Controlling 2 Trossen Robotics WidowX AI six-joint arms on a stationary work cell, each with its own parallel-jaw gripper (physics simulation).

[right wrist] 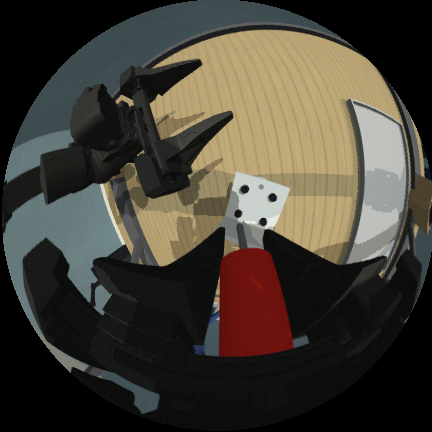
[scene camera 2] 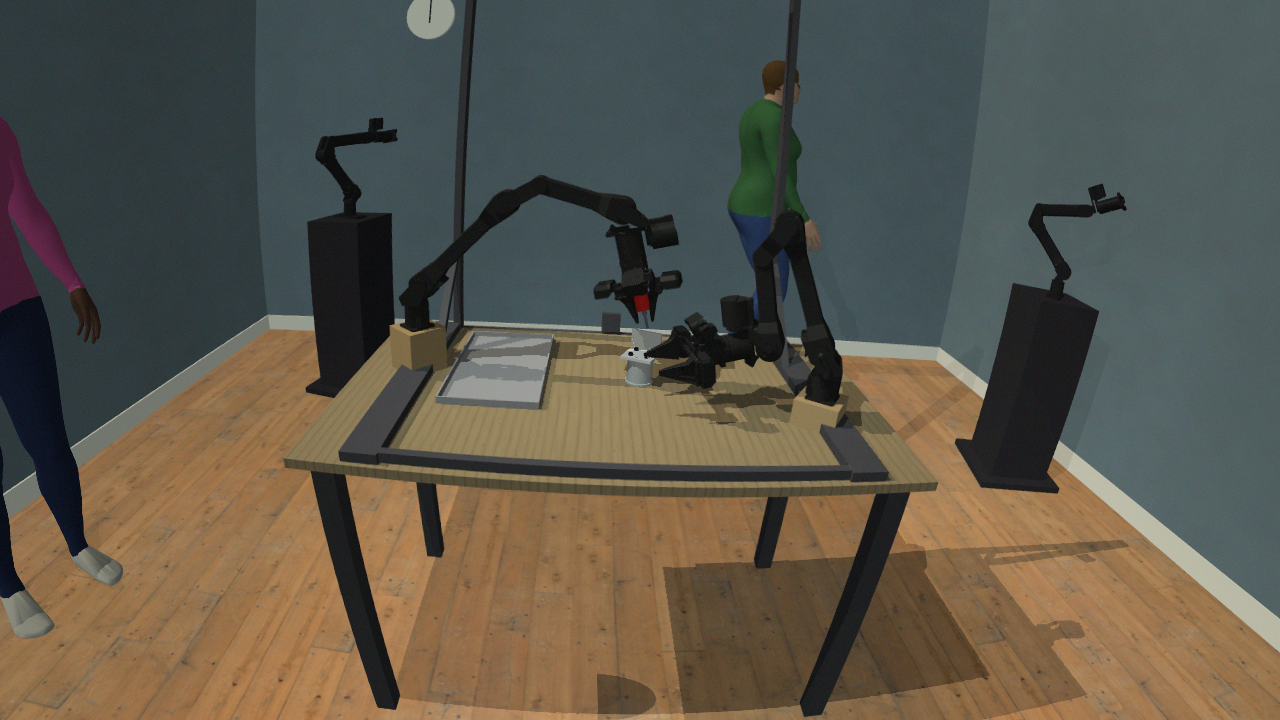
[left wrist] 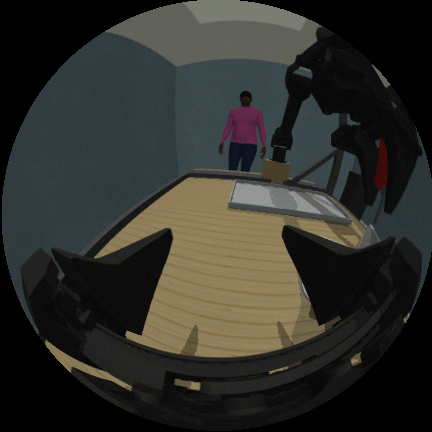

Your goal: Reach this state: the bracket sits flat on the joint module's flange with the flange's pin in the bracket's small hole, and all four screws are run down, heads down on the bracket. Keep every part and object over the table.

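Frame: origin at the left arm's base, x back, y right, z up, level; centimetres.
Where they show: left gripper, fingertip midpoint: (right wrist: 214,81) (scene camera 2: 652,363) (left wrist: 227,232); right gripper, fingertip midpoint: (right wrist: 243,233) (scene camera 2: 645,322) (left wrist: 376,208); left arm's base, link origin: (scene camera 2: 822,397); right arm's base, link origin: (scene camera 2: 417,326) (left wrist: 277,160).
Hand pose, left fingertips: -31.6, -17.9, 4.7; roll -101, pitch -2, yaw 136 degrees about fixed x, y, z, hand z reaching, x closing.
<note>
Things, the pixels of their centre, and the offset from my left fingertips, as dx, dy, dz. "spot": a spot on its surface instead.
- white bracket, body centre: (right wrist: 254,208) (left wrist: 349,250) (scene camera 2: 641,347) -9.4, +11.4, -2.1
- pale round joint module, body centre: (scene camera 2: 639,368) -9.4, +11.4, -7.1
- small grey spot, surface spot: (right wrist: 261,187) spot: -9.1, +9.0, -3.9
- red-handled screwdriver, body centre: (right wrist: 247,276) (left wrist: 387,180) (scene camera 2: 643,306) -10.1, +12.2, +7.0
- grey tray, body centre: (scene camera 2: 501,364) (right wrist: 387,206) (left wrist: 290,197) -38.0, -3.6, -9.4
The white bracket (scene camera 2: 640,355) (left wrist: 369,237) (right wrist: 255,204) sits on the pale round joint module (scene camera 2: 638,374), its upright plate at the back. Four black screw heads (right wrist: 272,198) show at its holes; how deep they sit is too small to judge. A small grey spot (right wrist: 261,187), the small hole or pin, lies between two heads. My right gripper (scene camera 2: 643,317) (left wrist: 376,208) (right wrist: 243,233) is shut on the red-handled screwdriver (scene camera 2: 641,302) (left wrist: 381,165) (right wrist: 255,305), shaft down above the bracket. My left gripper (scene camera 2: 654,366) (left wrist: 227,232) (right wrist: 214,81) is open and empty beside the module.
A grey tray (scene camera 2: 487,402) (left wrist: 290,212) (right wrist: 361,150) lies on the table, left of the module in the scene view. Dark frame bars (scene camera 2: 608,469) run along the table's near edge. A person in green (scene camera 2: 760,161) stands behind the table.
</note>
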